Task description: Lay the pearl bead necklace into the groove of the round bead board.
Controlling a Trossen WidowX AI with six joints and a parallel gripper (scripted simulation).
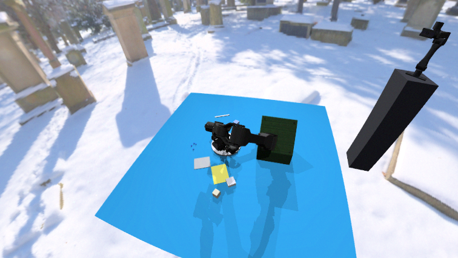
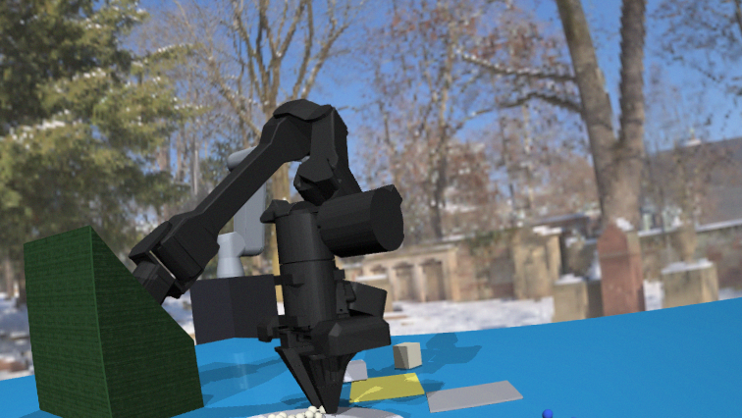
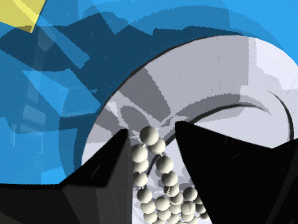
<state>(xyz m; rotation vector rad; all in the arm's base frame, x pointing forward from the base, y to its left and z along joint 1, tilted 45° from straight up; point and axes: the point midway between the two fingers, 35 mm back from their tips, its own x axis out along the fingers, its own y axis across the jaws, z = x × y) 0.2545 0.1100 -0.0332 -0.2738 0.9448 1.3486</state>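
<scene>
My gripper tip is 20 mm short of the round white bead board, 70 mm to the left of it and 10 mm above it. Round my gripper tip: yellow tile (20 mm behind, 160 mm to the left, 10 mm below); red object (130 mm ahead, 180 mm to the right, 10 mm below); grey tile (110 mm ahead, 120 mm to the left, 10 mm below).
</scene>
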